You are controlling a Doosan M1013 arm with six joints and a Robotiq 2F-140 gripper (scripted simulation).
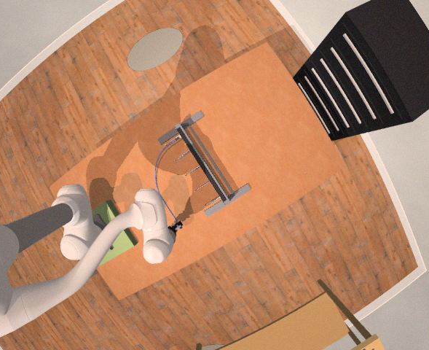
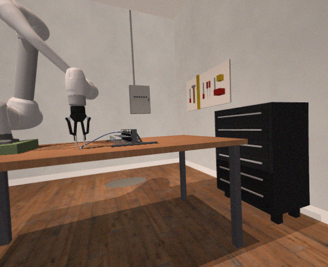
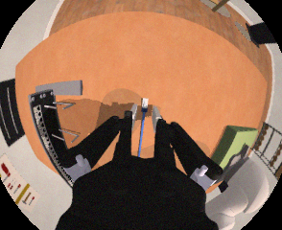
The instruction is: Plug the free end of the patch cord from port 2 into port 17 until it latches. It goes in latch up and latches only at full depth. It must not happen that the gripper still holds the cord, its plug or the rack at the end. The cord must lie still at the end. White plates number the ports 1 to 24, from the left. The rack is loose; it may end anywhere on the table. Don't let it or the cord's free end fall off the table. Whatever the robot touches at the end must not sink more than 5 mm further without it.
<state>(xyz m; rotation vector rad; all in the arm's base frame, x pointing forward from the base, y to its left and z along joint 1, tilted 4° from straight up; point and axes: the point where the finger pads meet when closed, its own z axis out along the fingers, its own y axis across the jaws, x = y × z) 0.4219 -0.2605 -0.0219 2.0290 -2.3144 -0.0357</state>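
Now: hand 20 mm to the left of the pale plug and 40 mm above it.
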